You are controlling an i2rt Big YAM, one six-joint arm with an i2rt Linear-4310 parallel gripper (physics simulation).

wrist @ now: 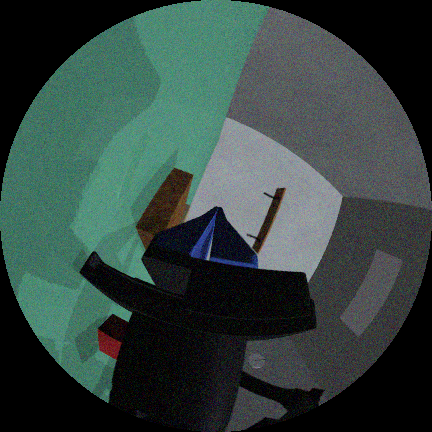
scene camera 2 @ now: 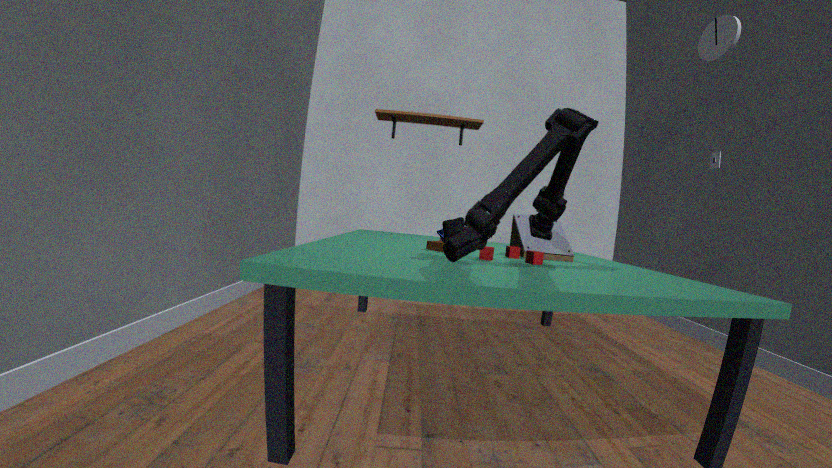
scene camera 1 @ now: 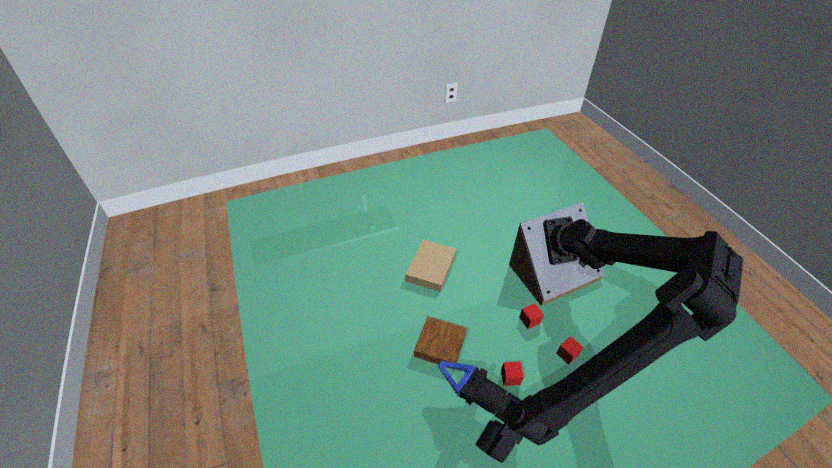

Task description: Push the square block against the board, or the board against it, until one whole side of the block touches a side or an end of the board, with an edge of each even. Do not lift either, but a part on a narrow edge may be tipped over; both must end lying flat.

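Frame: origin at the arm's base, x ahead, y left, z up, level; centimetres.
Seen in the pictures: gripper, between the fingertips: (wrist: 217,212) (scene camera 2: 438,231) (scene camera 1: 439,363); arm's base, origin of its link: (scene camera 2: 539,228) (scene camera 1: 559,240).
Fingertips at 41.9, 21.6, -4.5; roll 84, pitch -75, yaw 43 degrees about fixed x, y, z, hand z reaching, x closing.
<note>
Pixels of each thing's top centre, then the offset from my fingertips to it, as dx, dy, dz. "spot": a spot on its surface instead.
- square block, centre of its top: (wrist: 175,220) (scene camera 1: 440,338) (scene camera 2: 446,242) -3.4, -7.9, -4.2
- board, centre of its top: (scene camera 1: 431,261) -9.3, -31.9, -4.2
- cube, a spot on its surface: (wrist: 111,336) spot: -13.8, +6.4, -5.6
The square block (scene camera 1: 440,341) (scene camera 2: 434,245) (wrist: 167,200), dark brown, lies flat. The board (scene camera 1: 431,263), light tan and slightly longer, lies flat farther back in scene camera 1, with a gap of mat between them. In scene camera 2 the arm hides the board. My gripper (scene camera 1: 443,364) (scene camera 2: 440,233) (wrist: 217,212) has blue fingers, shut and empty. Its tip is at the block's near edge in scene camera 1 and looks slightly higher than the block in scene camera 2. I cannot tell whether it touches. The fingers hide part of the block in the wrist view.
Three red cubes (scene camera 1: 512,373) (scene camera 1: 570,349) (scene camera 1: 531,316) lie right of the block, below and beside the forearm; one cube (wrist: 111,336) shows in the wrist view. The arm's slanted grey base plate (scene camera 1: 538,264) stands right of the board. The green table (scene camera 2: 372,279) carries everything.
</note>
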